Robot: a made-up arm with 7 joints. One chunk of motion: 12 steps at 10 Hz.
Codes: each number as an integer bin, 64 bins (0 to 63) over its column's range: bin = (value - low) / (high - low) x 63, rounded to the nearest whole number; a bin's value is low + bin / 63 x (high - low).
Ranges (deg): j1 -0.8..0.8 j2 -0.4..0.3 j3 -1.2..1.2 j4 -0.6..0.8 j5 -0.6..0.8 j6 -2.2..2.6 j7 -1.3..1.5
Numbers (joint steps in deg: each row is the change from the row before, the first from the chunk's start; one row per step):
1: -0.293 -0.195 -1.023 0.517 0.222 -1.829 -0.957
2: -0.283 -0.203 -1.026 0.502 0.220 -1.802 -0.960
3: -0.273 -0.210 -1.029 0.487 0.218 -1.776 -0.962
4: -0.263 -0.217 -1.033 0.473 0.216 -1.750 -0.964
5: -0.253 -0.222 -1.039 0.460 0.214 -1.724 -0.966
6: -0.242 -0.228 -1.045 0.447 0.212 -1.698 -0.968
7: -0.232 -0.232 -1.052 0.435 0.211 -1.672 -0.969
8: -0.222 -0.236 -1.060 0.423 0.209 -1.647 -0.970
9: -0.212 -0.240 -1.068 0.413 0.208 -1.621 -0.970
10: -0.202 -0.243 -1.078 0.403 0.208 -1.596 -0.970
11: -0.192 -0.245 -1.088 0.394 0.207 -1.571 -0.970
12: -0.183 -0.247 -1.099 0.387 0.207 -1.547 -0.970
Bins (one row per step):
1: 20 18 5 50 37 5 8
2: 20 18 5 50 37 5 8
3: 21 17 4 49 37 6 8
4: 21 16 4 48 37 6 8
5: 22 16 4 48 37 6 8
6: 22 15 4 47 37 7 7
7: 22 15 4 47 36 7 7
8: 23 15 4 46 36 7 7
9: 23 14 3 46 36 8 7
10: 24 14 3 45 36 8 7
11: 24 14 3 45 36 8 7
12: 24 14 3 44 36 9 7

